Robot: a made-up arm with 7 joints.
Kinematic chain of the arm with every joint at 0, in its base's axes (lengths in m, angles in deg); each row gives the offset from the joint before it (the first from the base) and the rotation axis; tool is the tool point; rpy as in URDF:
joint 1: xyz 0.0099 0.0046 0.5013 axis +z
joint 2: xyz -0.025 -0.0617 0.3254 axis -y
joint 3: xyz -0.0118 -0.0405 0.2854 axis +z
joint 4: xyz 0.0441 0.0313 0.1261 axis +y
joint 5: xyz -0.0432 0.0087 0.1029 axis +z
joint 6: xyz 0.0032 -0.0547 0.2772 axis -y
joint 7: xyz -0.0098 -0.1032 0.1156 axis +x
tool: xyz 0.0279 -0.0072 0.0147 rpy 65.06 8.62 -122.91
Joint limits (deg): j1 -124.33..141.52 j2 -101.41..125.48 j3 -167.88..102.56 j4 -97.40..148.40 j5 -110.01..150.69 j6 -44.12..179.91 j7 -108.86..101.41
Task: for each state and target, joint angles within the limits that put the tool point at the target. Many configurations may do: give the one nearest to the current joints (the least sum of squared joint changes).
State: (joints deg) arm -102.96 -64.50 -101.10 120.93 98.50 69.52 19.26
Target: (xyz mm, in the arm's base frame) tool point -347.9 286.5 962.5
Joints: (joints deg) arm -123.72 -57.67 -101.68 120.04 98.74 63.28 19.02
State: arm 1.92 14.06 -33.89 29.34 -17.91 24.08 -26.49
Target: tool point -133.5 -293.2 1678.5
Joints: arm -8.87 29.44 -14.87 55.24 -7.68 20.71 -28.25
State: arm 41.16 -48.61 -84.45 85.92 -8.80 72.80 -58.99
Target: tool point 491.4 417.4 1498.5
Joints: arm 75.82 -43.28 -88.65 48.60 -22.75 59.76 -55.42
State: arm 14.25 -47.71 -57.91 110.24 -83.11 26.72 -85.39
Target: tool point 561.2 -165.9 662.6
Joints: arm 25.52 -44.06 -41.57 134.96 -88.57 30.97 -86.42
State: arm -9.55 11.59 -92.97 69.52 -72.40 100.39 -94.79
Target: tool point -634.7 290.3 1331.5
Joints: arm -51.37 50.83 -102.39 57.35 -61.17 115.97 -95.11
